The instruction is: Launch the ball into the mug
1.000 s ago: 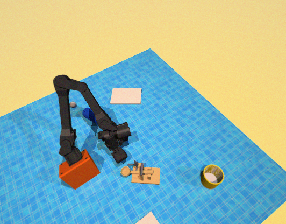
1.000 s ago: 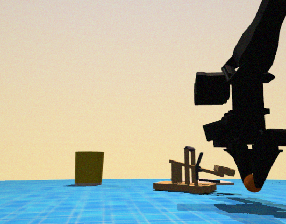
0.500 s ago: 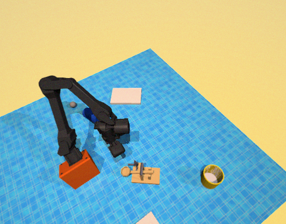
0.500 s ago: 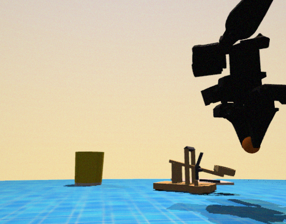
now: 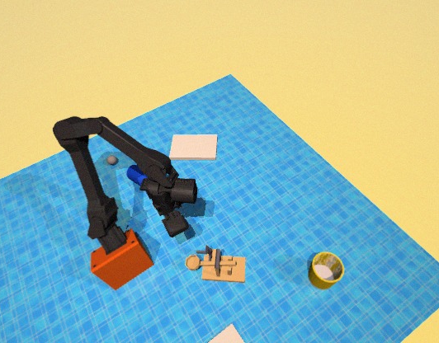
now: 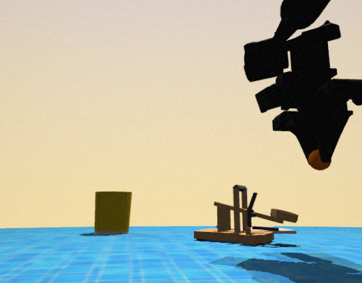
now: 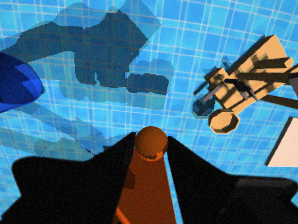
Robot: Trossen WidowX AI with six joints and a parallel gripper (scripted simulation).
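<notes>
Right now my gripper tip is 5 cm short of the wooden catapult, 15 cm to the left of it and 8 cm above it. Also, from my gripper tip: small grey ball 7 cm behind, 46 cm to the left, 11 cm below; then orange ball 1 cm above; then white tile 26 cm ahead, 32 cm to the left, 12 cm below.
</notes>
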